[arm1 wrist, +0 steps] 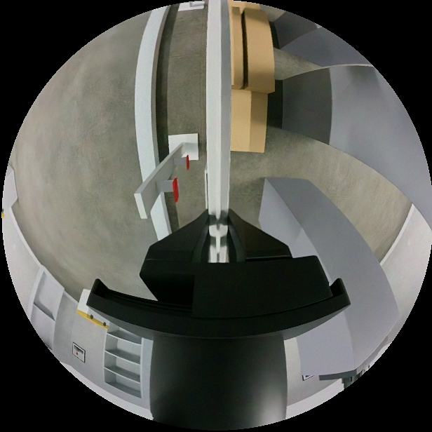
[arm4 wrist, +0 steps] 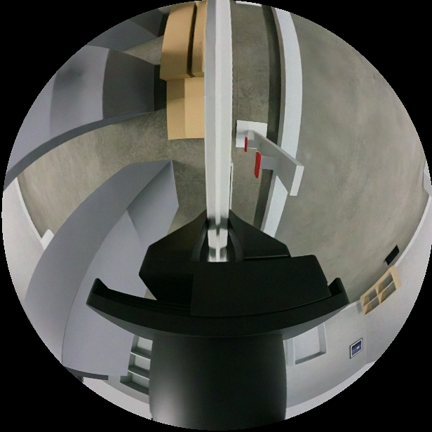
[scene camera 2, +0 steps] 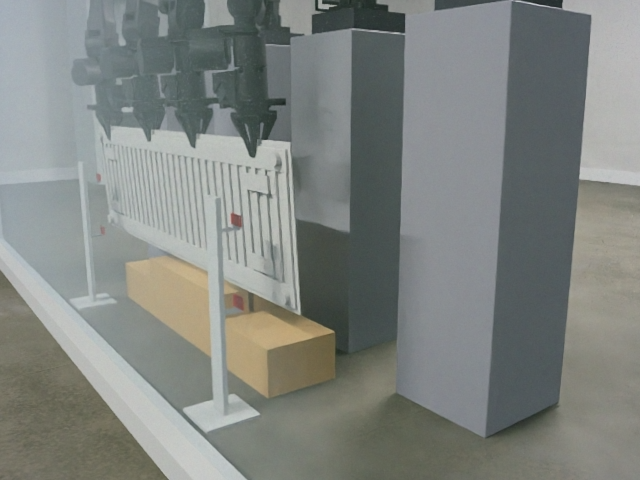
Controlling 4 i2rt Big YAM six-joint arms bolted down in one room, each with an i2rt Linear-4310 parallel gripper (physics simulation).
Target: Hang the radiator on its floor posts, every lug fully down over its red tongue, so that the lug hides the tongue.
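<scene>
The white ribbed radiator (arm1 wrist: 218, 100) (arm4 wrist: 218, 100) (scene camera 2: 196, 201) hangs upright, its top edge in the grippers. Arm1's gripper (arm1 wrist: 218, 216) and arm4's gripper (arm4 wrist: 218, 216) are shut on that edge. In scene camera 2 four grippers, from the left one (scene camera 2: 108, 135) to the right one (scene camera 2: 252, 152), stand along it. Lugs show on the radiator's face, such as the upper near lug (scene camera 2: 257, 183). Red tongues (arm1 wrist: 175, 190) (arm4 wrist: 258, 165) (scene camera 2: 236, 220) on the near post (scene camera 2: 218, 310) and far post (scene camera 2: 87, 232) are uncovered, to the post side of the radiator.
Tan blocks (arm1 wrist: 248, 120) (arm4 wrist: 185, 115) (scene camera 2: 299, 341) lie on the floor beneath the radiator. Grey pedestals (arm1 wrist: 345, 260) (arm4 wrist: 100, 260) (scene camera 2: 449, 206) stand behind it. A low white rail (arm1 wrist: 145, 100) (arm4 wrist: 292, 100) (scene camera 2: 103, 382) runs on the floor beyond the posts.
</scene>
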